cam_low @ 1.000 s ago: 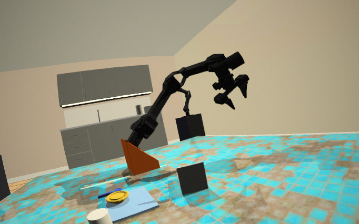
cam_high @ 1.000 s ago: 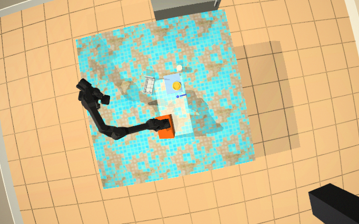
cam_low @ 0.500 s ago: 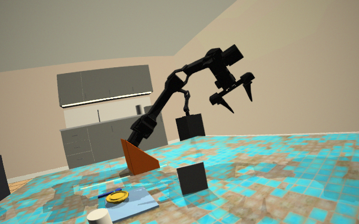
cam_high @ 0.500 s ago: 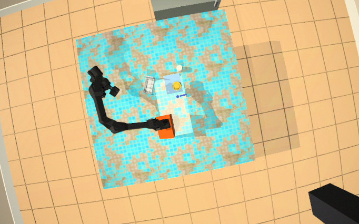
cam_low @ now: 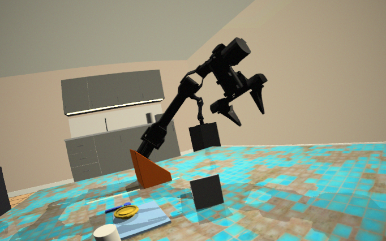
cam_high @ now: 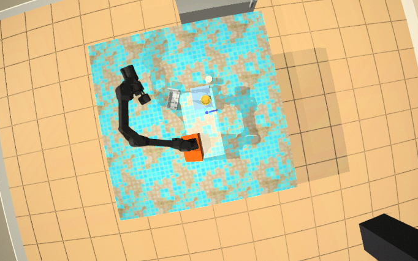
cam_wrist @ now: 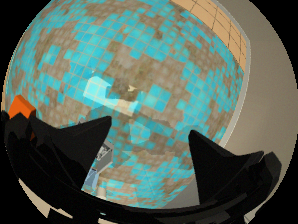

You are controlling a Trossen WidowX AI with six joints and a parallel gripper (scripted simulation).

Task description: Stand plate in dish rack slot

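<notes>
Right now my gripper tip is 160 mm past the yellow plate, 360 mm to the left of it and 170 mm above it. Round my gripper tip: white cylinder: 30 mm behind, 420 mm to the right, 160 mm below; light blue mat: 130 mm behind, 340 mm to the right, 180 mm below; dish rack: 90 mm behind, 150 mm to the right, 160 mm below.
</notes>
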